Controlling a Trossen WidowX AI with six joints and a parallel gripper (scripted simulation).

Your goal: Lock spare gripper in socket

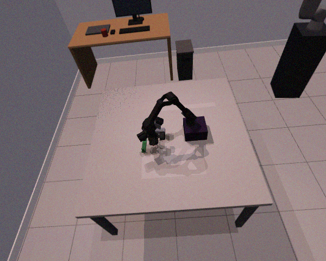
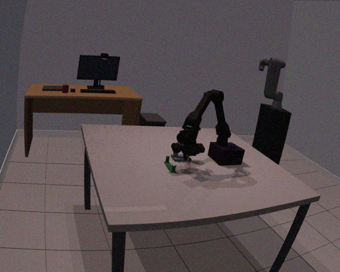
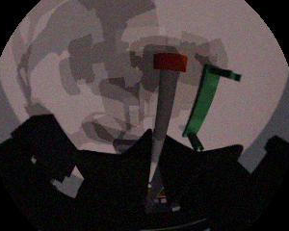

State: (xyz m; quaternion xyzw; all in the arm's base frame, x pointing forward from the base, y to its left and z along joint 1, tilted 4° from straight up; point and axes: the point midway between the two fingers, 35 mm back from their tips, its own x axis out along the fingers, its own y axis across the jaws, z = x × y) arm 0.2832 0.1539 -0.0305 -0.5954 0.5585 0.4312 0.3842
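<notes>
My gripper tip is now 110 mm to the left of the grey mount and 10 mm below it. Also, from my gripper tip: spare gripper (20 mm behind, 110 mm to the right, 70 mm above); green bar (90 mm ahead, 20 mm to the left, 20 mm below).
</notes>
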